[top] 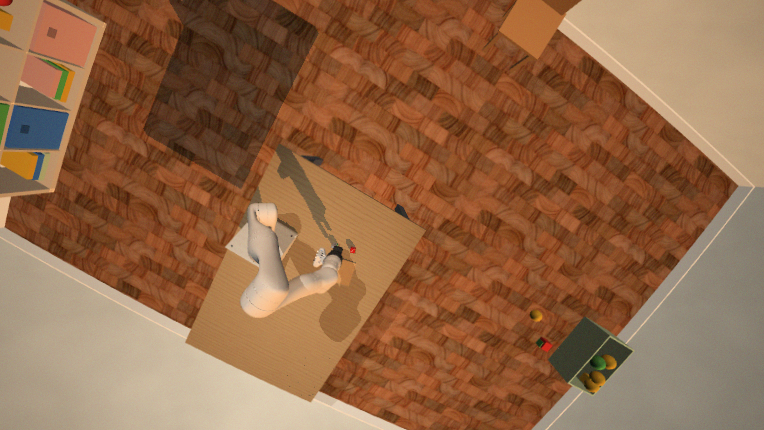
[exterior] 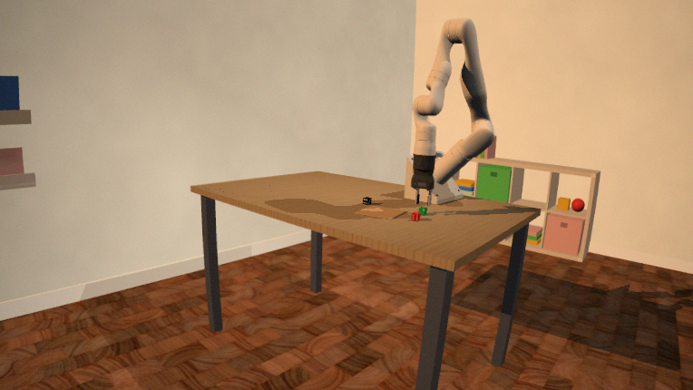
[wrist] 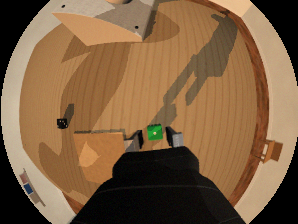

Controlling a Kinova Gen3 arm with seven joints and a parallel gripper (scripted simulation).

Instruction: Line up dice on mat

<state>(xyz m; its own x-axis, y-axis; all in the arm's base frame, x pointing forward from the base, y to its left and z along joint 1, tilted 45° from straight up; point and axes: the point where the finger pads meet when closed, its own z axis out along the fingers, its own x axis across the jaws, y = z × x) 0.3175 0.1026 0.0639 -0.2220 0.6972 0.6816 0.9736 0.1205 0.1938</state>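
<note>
My hand is 40 mm above the green die. From my hand the other things lie so: red die (90 mm ahead, 30 mm to the left, 40 mm below); then black die (20 mm ahead, 240 mm to the right, 40 mm below); then tan mat (90 mm ahead, 120 mm to the right, 50 mm below).
</note>
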